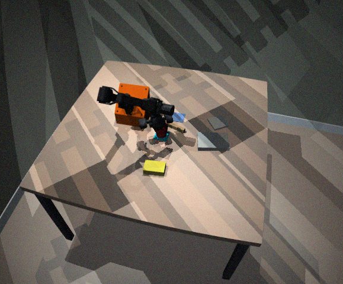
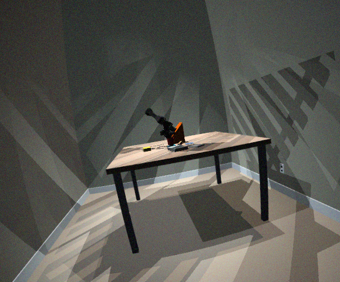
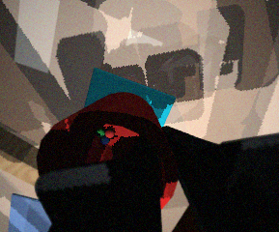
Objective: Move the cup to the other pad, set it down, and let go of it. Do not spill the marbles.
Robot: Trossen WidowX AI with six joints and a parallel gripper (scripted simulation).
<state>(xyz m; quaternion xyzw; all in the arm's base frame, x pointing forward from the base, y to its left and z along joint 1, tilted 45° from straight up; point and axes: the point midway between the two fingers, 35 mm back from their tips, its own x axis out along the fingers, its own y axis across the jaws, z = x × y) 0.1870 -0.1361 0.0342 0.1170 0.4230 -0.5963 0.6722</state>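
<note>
Now: gripper tip 3 cm short of the teal pad, 1 cm to the right of it and 5 cm above it. Also, from my gripper tip: red cup: 3 cm ahead, 1 cm to the left; light blue pad: 10 cm ahead, 19 cm to the left, 5 cm below; wooden bar: 6 cm ahead, 10 cm to the left, 4 cm below.
</note>
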